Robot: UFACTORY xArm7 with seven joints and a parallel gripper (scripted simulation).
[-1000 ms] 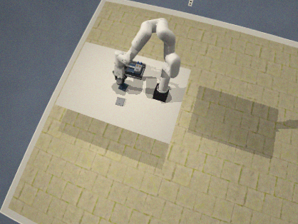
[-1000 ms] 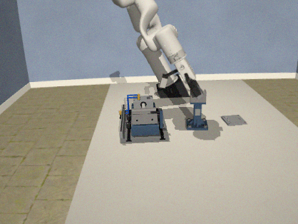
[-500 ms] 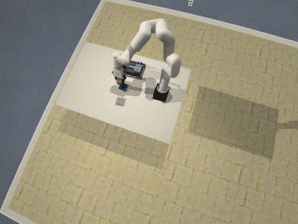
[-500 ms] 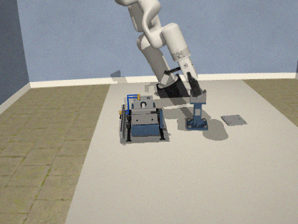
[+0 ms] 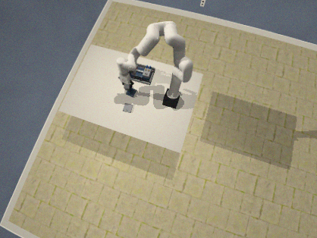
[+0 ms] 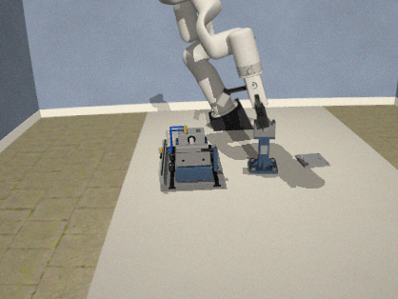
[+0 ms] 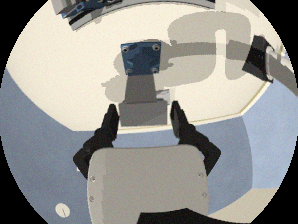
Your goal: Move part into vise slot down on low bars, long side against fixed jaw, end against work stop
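Now: hand 1 cm above the part. From my hand the other things lie so: V-block post: 1 cm to the left, 11 cm below; air cylinder: 15 cm behind, 20 cm to the right, 9 cm below; infeed plate: 1 cm ahead, 19 cm to the left, 16 cm below.
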